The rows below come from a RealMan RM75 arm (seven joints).
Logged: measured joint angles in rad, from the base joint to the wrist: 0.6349 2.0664 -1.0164 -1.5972 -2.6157 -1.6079 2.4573; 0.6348 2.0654 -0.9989 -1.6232 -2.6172 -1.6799 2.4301; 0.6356 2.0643 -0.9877 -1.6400 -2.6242 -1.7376 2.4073; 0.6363 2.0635 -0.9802 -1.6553 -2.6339 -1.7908 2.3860; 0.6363 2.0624 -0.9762 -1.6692 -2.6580 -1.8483 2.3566; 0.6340 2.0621 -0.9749 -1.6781 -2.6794 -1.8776 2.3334; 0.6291 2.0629 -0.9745 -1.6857 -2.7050 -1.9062 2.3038; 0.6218 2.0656 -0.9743 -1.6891 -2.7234 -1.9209 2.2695; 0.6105 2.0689 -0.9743 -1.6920 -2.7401 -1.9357 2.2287; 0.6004 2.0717 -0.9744 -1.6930 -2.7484 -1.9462 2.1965; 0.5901 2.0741 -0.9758 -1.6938 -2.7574 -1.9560 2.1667; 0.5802 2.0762 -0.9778 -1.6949 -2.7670 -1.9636 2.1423; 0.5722 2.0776 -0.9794 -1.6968 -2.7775 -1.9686 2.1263; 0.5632 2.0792 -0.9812 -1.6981 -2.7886 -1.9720 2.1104
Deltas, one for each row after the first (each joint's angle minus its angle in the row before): -0.0001 -0.0010 0.0175 -0.0260 -0.0015 -0.0720 -0.0272; 0.0008 -0.0011 0.0112 -0.0168 -0.0070 -0.0577 -0.0228; 0.0007 -0.0008 0.0075 -0.0153 -0.0097 -0.0532 -0.0213; 0.0000 -0.0011 0.0040 -0.0139 -0.0241 -0.0575 -0.0294; -0.0023 -0.0003 0.0013 -0.0089 -0.0214 -0.0293 -0.0232; -0.0049 0.0008 0.0004 -0.0076 -0.0256 -0.0286 -0.0296; -0.0073 0.0027 0.0002 -0.0034 -0.0184 -0.0147 -0.0343; -0.0113 0.0033 0.0000 -0.0029 -0.0167 -0.0148 -0.0408; -0.0101 0.0028 -0.0001 -0.0010 -0.0083 -0.0105 -0.0322; -0.0103 0.0024 -0.0014 -0.0008 -0.0090 -0.0098 -0.0298; -0.0099 0.0021 -0.0020 -0.0011 -0.0096 -0.0076 -0.0244; -0.0080 0.0014 -0.0016 -0.0019 -0.0105 -0.0050 -0.0160; -0.0090 0.0016 -0.0018 -0.0013 -0.0111 -0.0034 -0.0159
